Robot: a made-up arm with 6 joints.
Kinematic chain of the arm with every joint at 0, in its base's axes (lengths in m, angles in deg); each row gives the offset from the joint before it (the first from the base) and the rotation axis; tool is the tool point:
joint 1: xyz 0 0 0.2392 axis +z
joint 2: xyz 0 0 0 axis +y
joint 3: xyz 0 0 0.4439 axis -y
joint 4: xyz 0 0 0 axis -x
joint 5: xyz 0.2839 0 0 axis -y
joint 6: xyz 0 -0.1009 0 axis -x
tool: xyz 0 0 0
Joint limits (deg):
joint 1: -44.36..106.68
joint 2: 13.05..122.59
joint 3: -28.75..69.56
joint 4: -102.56..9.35
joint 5: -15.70..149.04
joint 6: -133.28..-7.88
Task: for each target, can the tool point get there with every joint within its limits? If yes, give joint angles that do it. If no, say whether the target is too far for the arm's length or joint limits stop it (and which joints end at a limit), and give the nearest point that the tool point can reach.
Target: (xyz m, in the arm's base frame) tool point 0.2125 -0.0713 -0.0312
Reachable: yes | joints -6.40 98.98 -21.07 -62.14 98.50 -87.23
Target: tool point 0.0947 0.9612 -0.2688
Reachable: no: too far | nearest point 0.0631 0.6407 -0.0994 | short by 0.364 m
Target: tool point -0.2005 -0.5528 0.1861
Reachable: no: joint limits stop it (at a limit: joint 1, joint 3) | nearest point 0.1901 -0.3221 0.1603 | short by 0.454 m
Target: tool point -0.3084 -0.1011 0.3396
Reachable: no: joint limits stop it (at a limit: joint 1, joint 2, joint 3, joint 4) | nearest point -0.0917 0.2296 0.4090 | short by 0.401 m
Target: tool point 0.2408 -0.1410 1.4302
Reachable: no: too far | nearest point 0.2268 -0.1328 0.9174 | short by 0.513 m
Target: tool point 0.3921 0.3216 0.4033
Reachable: yes | joints 50.84 38.88 -0.69 -0.43 90.34 -63.77
